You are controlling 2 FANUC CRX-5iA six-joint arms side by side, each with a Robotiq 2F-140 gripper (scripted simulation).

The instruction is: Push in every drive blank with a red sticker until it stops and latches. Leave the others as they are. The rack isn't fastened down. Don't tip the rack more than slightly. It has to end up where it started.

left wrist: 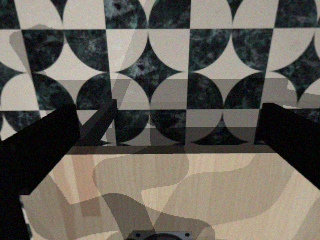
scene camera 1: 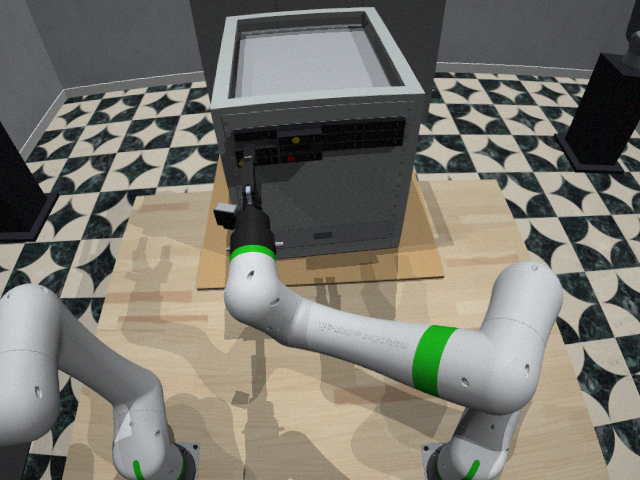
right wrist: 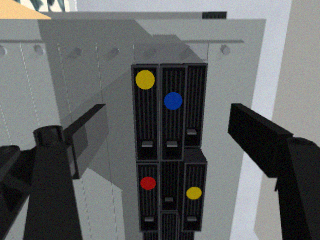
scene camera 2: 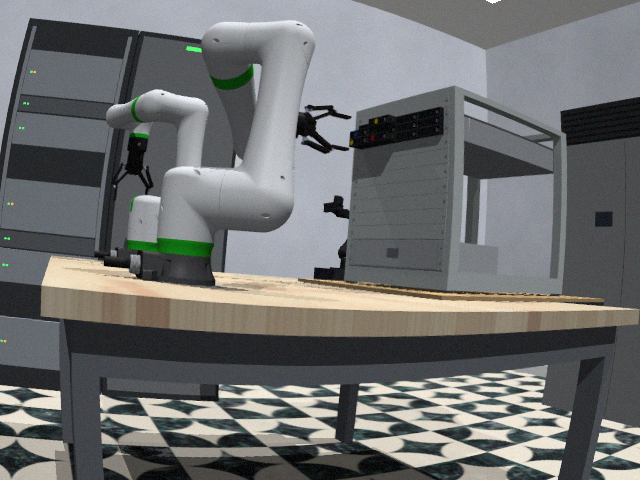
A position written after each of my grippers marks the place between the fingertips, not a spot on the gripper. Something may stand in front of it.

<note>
I see my left gripper [scene camera 2: 129, 201], my right gripper [scene camera 2: 348, 133], a grey rack [scene camera 1: 352, 200] and a yellow-stickered blank [right wrist: 193, 170].
The grey rack also shows in the right wrist view [right wrist: 63, 67] and in scene camera 2 [scene camera 2: 419, 182]. My left gripper shows as well in the left wrist view [left wrist: 169, 120]. My right gripper shows as well in the right wrist view [right wrist: 168, 118]. The left wrist view does not show the grey rack: it is out of frame.
</note>
